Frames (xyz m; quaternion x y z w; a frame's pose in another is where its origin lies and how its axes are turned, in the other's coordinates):
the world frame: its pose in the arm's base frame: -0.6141 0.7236 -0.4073 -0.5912 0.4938 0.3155 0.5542
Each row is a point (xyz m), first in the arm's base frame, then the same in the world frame.
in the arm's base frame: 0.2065 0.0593 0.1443
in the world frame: -0.0950 -1.0233 -0.6022
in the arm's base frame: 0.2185 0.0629 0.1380
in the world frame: -0.0863 -1.0320 -0.5955
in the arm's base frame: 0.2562 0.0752 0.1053
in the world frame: -0.0473 -1.0547 -0.5709
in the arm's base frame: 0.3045 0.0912 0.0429
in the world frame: 0.0215 -1.0767 -0.5354
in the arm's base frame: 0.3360 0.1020 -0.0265
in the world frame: 0.0927 -1.0812 -0.5065
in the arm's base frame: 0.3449 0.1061 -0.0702
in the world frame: 0.1348 -1.0741 -0.4928
